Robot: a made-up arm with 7 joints. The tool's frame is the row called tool. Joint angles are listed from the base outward. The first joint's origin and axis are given. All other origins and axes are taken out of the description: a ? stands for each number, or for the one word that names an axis. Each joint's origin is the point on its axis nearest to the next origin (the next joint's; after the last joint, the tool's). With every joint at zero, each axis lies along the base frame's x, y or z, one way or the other. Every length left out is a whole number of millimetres.
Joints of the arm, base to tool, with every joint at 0 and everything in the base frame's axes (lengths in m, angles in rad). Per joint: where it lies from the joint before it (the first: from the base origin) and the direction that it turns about. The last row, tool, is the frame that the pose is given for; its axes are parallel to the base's.
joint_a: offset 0 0 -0.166 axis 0 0 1
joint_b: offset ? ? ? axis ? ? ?
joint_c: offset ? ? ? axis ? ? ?
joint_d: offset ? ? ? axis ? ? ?
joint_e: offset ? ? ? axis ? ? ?
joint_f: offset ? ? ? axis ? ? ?
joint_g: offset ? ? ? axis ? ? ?
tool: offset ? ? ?
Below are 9 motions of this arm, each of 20 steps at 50 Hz.
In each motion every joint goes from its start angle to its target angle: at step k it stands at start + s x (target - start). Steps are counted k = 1, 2, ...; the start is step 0. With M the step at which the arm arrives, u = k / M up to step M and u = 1 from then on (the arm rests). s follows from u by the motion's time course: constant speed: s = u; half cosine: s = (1 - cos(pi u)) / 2; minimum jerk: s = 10 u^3 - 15 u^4 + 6 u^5.
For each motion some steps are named. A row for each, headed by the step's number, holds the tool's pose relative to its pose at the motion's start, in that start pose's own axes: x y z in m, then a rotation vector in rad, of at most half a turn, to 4 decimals.
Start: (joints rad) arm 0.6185 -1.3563 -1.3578 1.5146 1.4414 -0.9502 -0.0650
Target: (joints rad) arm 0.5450 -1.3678 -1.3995 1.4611 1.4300 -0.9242 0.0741
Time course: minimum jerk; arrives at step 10
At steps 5, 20:
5: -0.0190 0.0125 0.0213 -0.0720 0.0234 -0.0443
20: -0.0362 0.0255 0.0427 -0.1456 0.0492 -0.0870

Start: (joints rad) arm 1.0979 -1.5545 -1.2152 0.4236 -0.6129 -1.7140 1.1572
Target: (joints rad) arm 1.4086 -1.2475 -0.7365 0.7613 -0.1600 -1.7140 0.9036
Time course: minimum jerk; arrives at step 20
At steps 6, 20:
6: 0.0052 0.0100 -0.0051 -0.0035 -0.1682 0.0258
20: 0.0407 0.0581 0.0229 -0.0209 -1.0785 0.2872

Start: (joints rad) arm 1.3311 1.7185 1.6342 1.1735 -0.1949 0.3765 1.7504
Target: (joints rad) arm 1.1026 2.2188 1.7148 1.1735 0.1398 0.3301 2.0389
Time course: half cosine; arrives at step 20
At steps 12, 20:
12: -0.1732 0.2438 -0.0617 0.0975 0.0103 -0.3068
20: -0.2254 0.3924 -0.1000 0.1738 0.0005 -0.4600

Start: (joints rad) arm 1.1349 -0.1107 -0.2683 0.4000 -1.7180 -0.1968 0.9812
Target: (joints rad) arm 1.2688 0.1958 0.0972 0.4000 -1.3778 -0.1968 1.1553
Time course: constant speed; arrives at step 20
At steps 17, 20:
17: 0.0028 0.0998 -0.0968 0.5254 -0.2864 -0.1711
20: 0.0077 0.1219 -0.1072 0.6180 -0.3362 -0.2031

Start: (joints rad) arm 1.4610 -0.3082 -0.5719 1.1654 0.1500 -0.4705 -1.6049
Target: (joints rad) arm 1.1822 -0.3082 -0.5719 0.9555 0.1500 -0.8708 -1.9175
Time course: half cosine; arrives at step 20
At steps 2, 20:
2: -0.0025 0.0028 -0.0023 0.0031 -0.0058 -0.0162
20: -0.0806 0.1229 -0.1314 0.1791 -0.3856 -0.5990

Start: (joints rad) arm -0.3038 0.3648 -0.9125 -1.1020 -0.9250 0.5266 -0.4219
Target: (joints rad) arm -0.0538 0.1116 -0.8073 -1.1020 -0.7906 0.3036 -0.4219
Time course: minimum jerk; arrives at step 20
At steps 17, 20:
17: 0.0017 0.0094 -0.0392 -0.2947 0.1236 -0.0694
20: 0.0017 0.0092 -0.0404 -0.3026 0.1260 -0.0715

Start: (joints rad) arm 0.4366 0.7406 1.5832 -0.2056 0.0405 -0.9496 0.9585
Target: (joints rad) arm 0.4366 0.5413 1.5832 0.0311 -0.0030 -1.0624 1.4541
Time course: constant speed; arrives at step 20
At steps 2, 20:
2: -0.0035 0.0063 0.0005 -0.0521 0.0069 0.0045
20: -0.0370 0.0659 0.0016 -0.5181 0.0595 0.0589

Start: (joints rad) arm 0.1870 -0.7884 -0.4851 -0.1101 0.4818 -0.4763 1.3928
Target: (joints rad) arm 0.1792 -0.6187 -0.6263 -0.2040 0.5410 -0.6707 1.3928
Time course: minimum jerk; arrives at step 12
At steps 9, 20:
9: 0.0219 -0.0350 0.0961 0.2642 0.0909 0.2533
20: 0.0248 -0.0403 0.1065 0.2955 0.0988 0.2833

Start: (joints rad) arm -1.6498 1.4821 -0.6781 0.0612 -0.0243 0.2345 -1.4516
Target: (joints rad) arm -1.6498 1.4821 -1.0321 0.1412 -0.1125 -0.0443 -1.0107
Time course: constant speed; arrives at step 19
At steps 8, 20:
8: 0.0082 -0.0061 -0.0714 -0.2594 -0.1174 -0.1175
20: 0.0380 -0.0150 -0.1708 -0.5913 -0.2548 -0.3272

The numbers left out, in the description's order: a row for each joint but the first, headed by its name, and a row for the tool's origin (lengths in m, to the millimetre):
joint_b: xyz -0.075 -0.106 0, axis 1 0 0
joint_c: xyz 0 -0.097 -0.26, axis 0 0 1
joint_d: xyz -0.099 0.097 0, axis 0 -1 0
joint_e: xyz -0.517 0 0.11, axis 1 0 0
joint_f: xyz 0 0.055 0.001, axis 0 -1 0
joint_g: xyz 0.057 0 0.011, axis -1 0 0
tool: xyz 0 -0.069 0.04

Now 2 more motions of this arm.
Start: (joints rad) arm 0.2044 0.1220 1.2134 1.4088 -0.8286 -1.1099 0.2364
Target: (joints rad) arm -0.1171 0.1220 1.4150 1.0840 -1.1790 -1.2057 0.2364
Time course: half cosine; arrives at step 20
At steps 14, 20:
14: -0.0800 -0.0415 0.0685 -0.3433 0.2697 -0.1995
20: -0.0988 -0.0492 0.0915 -0.4342 0.3341 -0.2541

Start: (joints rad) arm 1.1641 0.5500 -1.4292 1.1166 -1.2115 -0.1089 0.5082
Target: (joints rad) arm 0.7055 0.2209 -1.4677 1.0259 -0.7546 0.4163 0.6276
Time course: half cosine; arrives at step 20
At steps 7, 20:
7: -0.0015 0.0440 0.0697 0.0102 -0.0211 -0.1325
20: 0.0340 0.1846 0.2106 -0.0717 -0.0974 -0.5492

